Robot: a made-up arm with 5 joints. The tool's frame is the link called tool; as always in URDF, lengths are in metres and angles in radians. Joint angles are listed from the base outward. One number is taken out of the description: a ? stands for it. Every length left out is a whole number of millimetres.
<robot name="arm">
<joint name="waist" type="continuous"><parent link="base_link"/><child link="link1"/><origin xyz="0.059 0.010 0.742" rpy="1.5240 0.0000 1.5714"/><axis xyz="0 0 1"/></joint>
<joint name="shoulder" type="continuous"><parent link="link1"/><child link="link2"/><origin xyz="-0.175 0.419 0.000" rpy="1.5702 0.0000 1.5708"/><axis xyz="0 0 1"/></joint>
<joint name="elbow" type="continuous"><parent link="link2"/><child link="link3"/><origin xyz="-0.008 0.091 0.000" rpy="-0.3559 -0.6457 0.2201"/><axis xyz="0 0 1"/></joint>
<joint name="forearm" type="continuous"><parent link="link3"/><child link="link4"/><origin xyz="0.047 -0.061 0.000" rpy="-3.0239 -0.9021 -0.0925"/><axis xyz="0 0 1"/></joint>
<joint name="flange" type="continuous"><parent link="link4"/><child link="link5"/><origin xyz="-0.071 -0.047 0.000" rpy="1.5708 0.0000 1.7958"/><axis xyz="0 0 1"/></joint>
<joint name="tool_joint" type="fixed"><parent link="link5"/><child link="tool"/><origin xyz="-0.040 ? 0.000" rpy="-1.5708 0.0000 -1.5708"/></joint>
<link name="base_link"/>
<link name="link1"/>
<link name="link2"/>
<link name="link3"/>
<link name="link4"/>
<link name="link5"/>
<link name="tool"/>
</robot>
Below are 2 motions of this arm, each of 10 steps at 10 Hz.
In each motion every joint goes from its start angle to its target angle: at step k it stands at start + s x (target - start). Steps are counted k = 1, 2, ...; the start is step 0. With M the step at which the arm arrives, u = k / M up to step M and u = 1 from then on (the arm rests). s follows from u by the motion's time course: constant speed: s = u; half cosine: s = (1 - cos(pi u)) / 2; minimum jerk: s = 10 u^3 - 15 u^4 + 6 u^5.
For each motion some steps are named. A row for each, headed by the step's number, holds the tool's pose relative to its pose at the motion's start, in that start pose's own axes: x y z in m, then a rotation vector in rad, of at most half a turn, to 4 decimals.
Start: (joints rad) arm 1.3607 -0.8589 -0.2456 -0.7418 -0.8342
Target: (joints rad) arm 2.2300 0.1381 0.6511 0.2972 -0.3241
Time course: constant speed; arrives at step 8
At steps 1, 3, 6, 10:
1: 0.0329 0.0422 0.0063 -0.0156 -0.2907 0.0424
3: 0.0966 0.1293 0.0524 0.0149 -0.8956 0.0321
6: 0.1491 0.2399 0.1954 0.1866 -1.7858 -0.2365
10: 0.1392 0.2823 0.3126 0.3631 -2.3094 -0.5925

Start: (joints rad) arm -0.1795 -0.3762 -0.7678 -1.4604 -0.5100
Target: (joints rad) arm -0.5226 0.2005 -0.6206 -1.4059 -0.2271
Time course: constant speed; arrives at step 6
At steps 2, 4, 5, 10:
2: -0.0327 -0.0442 0.0144 -0.1762 -0.1521 0.1744
4: -0.0652 -0.0865 0.0351 -0.3248 -0.2825 0.3818
5: -0.0813 -0.1067 0.0477 -0.3867 -0.3389 0.4969
10: -0.0972 -0.1262 0.0618 -0.4394 -0.3889 0.6187

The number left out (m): -0.020
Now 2 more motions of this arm.
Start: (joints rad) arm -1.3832 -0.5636 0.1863 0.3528 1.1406
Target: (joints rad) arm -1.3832 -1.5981 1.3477 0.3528 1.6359
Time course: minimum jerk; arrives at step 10
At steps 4, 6, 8, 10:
4: 0.0039 -0.0073 0.0304 -0.0620 -0.0608 -0.2212
6: 0.0177 -0.0208 0.0638 -0.2597 -0.1257 -0.4089
8: 0.0333 -0.0314 0.0850 -0.4610 -0.1772 -0.4702
10: 0.0374 -0.0337 0.0893 -0.5104 -0.1900 -0.4740

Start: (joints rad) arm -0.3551 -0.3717 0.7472 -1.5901 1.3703
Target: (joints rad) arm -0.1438 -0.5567 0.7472 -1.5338 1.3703
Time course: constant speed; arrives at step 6
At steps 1, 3, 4, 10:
1: -0.0168 -0.0063 -0.0030 -0.0161 -0.0429 0.0213
3: -0.0497 -0.0194 -0.0111 -0.0495 -0.1292 0.0604
4: -0.0658 -0.0261 -0.0161 -0.0668 -0.1726 0.0782
10: -0.0971 -0.0399 -0.0282 -0.1023 -0.2596 0.1102

